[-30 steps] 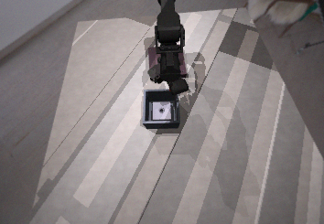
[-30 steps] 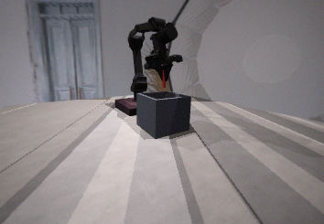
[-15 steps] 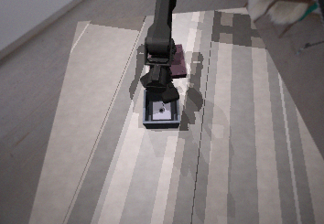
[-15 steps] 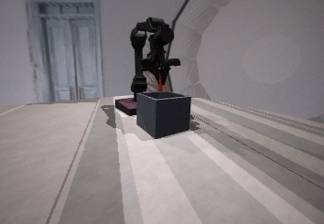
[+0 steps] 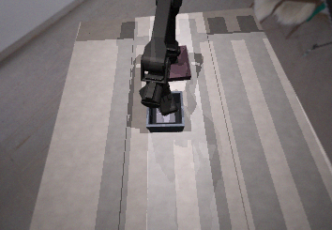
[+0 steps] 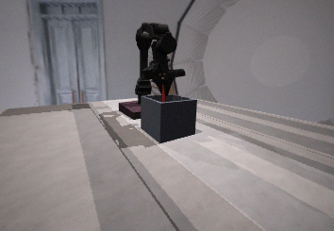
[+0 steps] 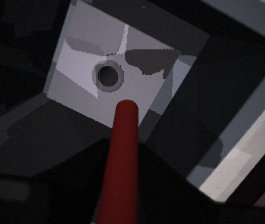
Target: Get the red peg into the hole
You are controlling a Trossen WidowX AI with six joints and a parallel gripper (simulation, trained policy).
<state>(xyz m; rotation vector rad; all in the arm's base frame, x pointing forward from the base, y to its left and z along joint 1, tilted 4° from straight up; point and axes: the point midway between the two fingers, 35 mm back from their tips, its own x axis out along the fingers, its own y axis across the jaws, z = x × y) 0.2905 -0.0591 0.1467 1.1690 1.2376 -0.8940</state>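
The pale plate lies 9 cm below my gripper tip, 3 cm ahead of it and 1 cm to the right of it. From my gripper tip the other things lie so: red peg (1 cm to the right, 1 cm above).
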